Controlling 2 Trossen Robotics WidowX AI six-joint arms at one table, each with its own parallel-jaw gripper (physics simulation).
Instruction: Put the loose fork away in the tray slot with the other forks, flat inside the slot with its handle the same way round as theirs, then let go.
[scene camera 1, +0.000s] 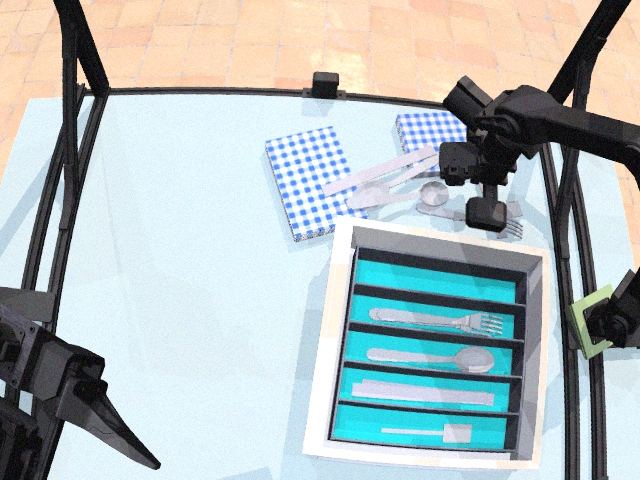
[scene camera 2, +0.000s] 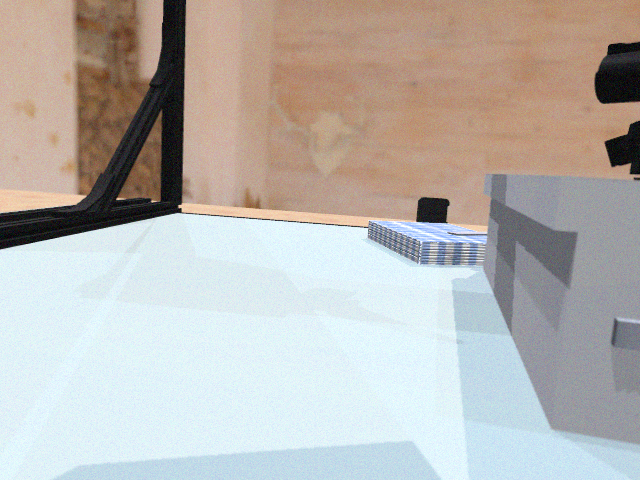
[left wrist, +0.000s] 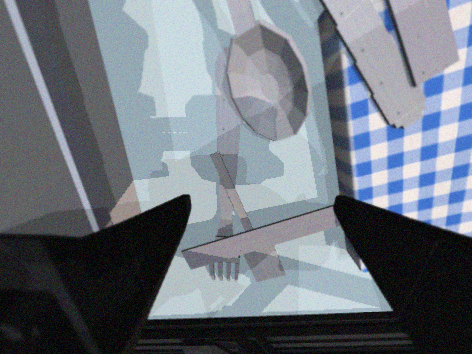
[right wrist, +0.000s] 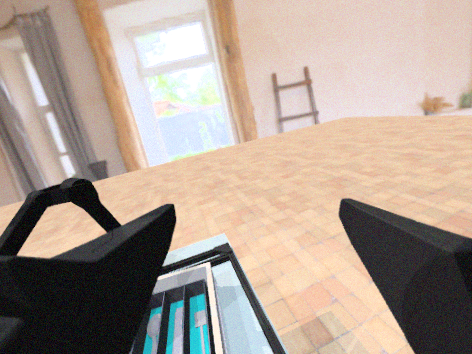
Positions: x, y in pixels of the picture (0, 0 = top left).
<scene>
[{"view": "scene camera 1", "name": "my left gripper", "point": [471, 197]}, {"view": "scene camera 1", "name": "cutlery tray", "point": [382, 278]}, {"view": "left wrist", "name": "my left gripper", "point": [261, 201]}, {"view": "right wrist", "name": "my right gripper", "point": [257, 209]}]
</scene>
